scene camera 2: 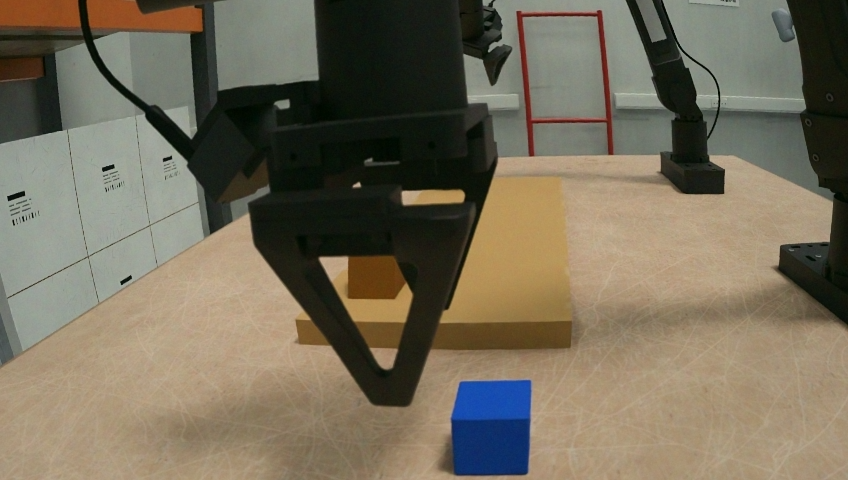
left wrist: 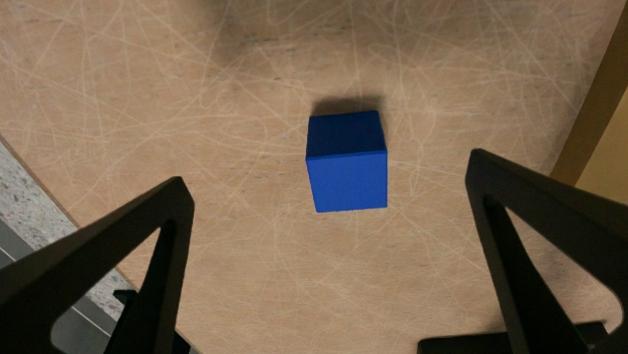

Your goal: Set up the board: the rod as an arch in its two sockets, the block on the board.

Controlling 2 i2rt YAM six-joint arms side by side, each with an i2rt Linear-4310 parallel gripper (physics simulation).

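Frame: origin at the left arm's base, x ahead, y left, z up, level; centimetres.
Seen in the pictures: left gripper, fingertip midpoint: [scene camera 2: 416, 350] [left wrist: 322, 177]; right gripper, fingertip midpoint: [scene camera 2: 471, 76]; right arm's base at its link origin: [scene camera 2: 690, 166].
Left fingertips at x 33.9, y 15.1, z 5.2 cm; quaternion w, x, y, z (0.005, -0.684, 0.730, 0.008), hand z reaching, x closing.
Pixels of each thing's top centre, then the offset from my left fingertips to it. "spot": a spot on its surface instead. Level surfaces: height alone.
- blue block at its top centre: [scene camera 2: 493, 397] [left wrist: 349, 185] dx -3.2, dy -0.6, dz -2.9 cm
- orange-brown block-shaped piece at a spot on its surface: [scene camera 2: 373, 279] spot: dx +5.8, dy -18.2, dz -3.0 cm
- table at its surface level: dz -6.4 cm
A blue block [scene camera 2: 490, 428] [left wrist: 347, 175] stands on the tabletop in front of the tan board [scene camera 2: 520, 267] [left wrist: 602, 145]. An orange-brown block-shaped piece [scene camera 2: 373, 279] sits on the board, partly hidden behind my left gripper; whether it is a socket I cannot tell. My left gripper [scene camera 2: 419, 353] [left wrist: 322, 177] is open and empty, pointing down above the table; in the left wrist view the blue block shows between its fingers, farther down. My right gripper [scene camera 2: 490, 59] is raised at the back, partly hidden by the left arm; it is open. The rod does not show in either view.
The arm bases [scene camera 2: 693, 175] [scene camera 2: 806, 267] stand at the right of the table [scene camera 2: 684, 380]. An orange-beamed shelf rack [scene camera 2: 205, 124] and white boxes [scene camera 2: 107, 208] stand beyond the table at the left. A red frame [scene camera 2: 605, 89] stands by the back wall.
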